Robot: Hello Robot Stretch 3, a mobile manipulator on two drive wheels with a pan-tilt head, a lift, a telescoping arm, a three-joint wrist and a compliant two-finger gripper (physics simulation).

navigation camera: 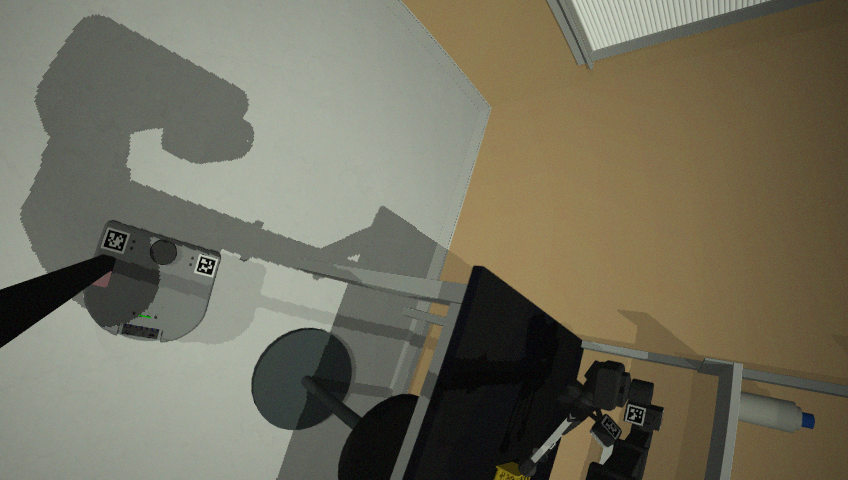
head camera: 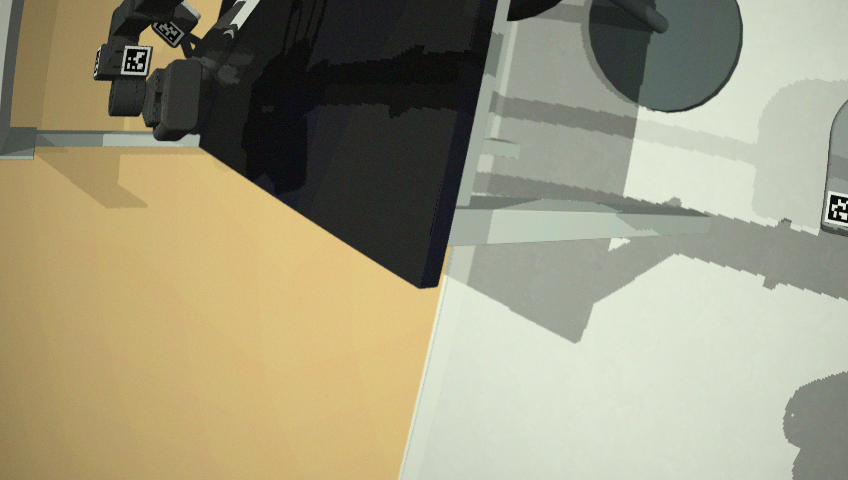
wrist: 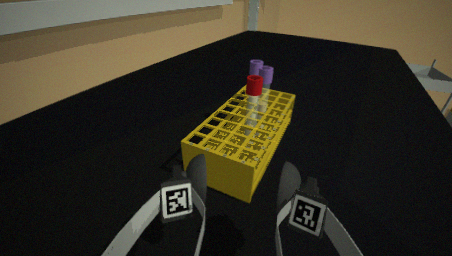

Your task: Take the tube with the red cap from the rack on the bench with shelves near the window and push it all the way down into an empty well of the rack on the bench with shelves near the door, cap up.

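Places are measured from the robot's base along level axes (x ahead, y left, z up), in metres.
Pixels of known places: gripper, between the fingertips: [navigation camera: 529, 465] [wrist: 242, 175]; robot's base, origin of its link: [navigation camera: 163, 250].
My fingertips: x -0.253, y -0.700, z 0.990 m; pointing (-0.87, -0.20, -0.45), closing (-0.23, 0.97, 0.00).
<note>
Ahead of a thing's pixels: the offset from my fingertips to its top centre. "spot": to the spot under its first point. Level surfaces: height alone.
The tube with the red cap {spot: dx -0.106, dy -0.018, dz +0.037 m} [wrist: 254, 85] stands upright in the yellow rack {dx -0.138, dy -0.028, dz -0.019 m} [wrist: 225, 175] [navigation camera: 509, 472], cap above the rack top. Two tubes with purple caps {spot: dx -0.173, dy -0.031, dz +0.038 m} [wrist: 256, 66] {spot: dx -0.149, dy -0.012, dz +0.036 m} [wrist: 266, 75] stand just behind it at the far end. The rack stands on the black bench top {dz -0.076 m} [wrist: 350, 125] [navigation camera: 476, 356] [head camera: 368, 178]. My gripper [wrist: 242, 175] is open and empty. Its fingertips are apart at the near end of the rack in the wrist view, short of the red-capped tube. The head view cuts the fingers off at its top edge. The rack near the door does not show.
A round stool base {dx -0.133, dy +0.049, dz -0.960 m} [navigation camera: 297, 380] [head camera: 672, 65] and a dark seat {dx -0.133, dy +0.049, dz -0.330 m} [navigation camera: 380, 446] are beside the bench front. My mobile base [navigation camera: 178, 303] stands on the floor farther out. Grey bench framing [navigation camera: 723, 416] and a white bottle with a blue cap {spot: dx +0.207, dy -0.345, dz +0.461 m} [navigation camera: 767, 411] are behind my wrist.
</note>
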